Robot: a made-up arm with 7 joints. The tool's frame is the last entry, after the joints.
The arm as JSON. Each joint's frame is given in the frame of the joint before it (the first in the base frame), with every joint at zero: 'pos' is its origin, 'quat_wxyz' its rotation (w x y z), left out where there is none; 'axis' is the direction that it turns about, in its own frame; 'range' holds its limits. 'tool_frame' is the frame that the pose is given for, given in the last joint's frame.
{
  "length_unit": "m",
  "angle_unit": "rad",
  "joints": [
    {
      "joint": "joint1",
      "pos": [
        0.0,
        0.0,
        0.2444
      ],
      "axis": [
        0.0,
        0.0,
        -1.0
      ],
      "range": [
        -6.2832,
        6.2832
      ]
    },
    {
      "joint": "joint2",
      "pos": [
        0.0,
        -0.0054,
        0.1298
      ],
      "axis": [
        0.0,
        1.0,
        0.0
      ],
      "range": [
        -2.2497,
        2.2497
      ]
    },
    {
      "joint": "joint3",
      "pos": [
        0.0,
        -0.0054,
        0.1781
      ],
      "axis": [
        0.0,
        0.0,
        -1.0
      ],
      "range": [
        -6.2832,
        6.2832
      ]
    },
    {
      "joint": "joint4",
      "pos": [
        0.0,
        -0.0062,
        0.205
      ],
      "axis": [
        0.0,
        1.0,
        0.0
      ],
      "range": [
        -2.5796,
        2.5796
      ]
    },
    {
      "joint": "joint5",
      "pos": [
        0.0,
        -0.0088,
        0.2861
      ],
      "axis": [
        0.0,
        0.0,
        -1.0
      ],
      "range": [
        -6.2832,
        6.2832
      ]
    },
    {
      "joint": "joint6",
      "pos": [
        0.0,
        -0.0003,
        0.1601
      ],
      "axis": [
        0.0,
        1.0,
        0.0
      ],
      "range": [
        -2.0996,
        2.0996
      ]
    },
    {
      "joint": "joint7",
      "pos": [
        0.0,
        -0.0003,
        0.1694
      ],
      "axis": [
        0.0,
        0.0,
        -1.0
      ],
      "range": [
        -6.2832,
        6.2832
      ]
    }
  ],
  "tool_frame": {
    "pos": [
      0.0,
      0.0,
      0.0
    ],
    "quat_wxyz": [
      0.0,
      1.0,
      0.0,
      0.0
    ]
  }
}
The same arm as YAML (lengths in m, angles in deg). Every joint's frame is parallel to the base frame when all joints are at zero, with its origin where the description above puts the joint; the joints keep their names.
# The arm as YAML. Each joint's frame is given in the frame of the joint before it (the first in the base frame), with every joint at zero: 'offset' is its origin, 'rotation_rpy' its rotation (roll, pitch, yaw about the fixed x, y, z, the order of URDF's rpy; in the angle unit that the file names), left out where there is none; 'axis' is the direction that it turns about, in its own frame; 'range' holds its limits. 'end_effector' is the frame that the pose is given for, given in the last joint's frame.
length_unit: m
angle_unit: deg
chain:
  - id: joint1
    offset: [0.0, 0.0, 0.2444]
    axis: "-z"
    range: [-360.0, 360.0]
  - id: joint2
    offset: [0.0, -0.0054, 0.1298]
    axis: "+y"
    range: [-128.9, 128.9]
  - id: joint3
    offset: [0.0, -0.0054, 0.1781]
    axis: "-z"
    range: [-360.0, 360.0]
  - id: joint4
    offset: [0.0, -0.0062, 0.205]
    axis: "+y"
    range: [-147.8, 147.8]
  - id: joint5
    offset: [0.0, -0.0088, 0.2861]
    axis: "-z"
    range: [-360.0, 360.0]
  - id: joint6
    offset: [0.0, -0.0003, 0.1601]
    axis: "+y"
    range: [-120.3, 120.3]
  - id: joint7
    offset: [0.0, -0.0003, 0.1694]
    axis: "-z"
    range: [-360.0, 360.0]
end_effector:
  offset: [0.0, 0.0, 0.0]
  rotation_rpy: [180.0, 0.0, 0.0]

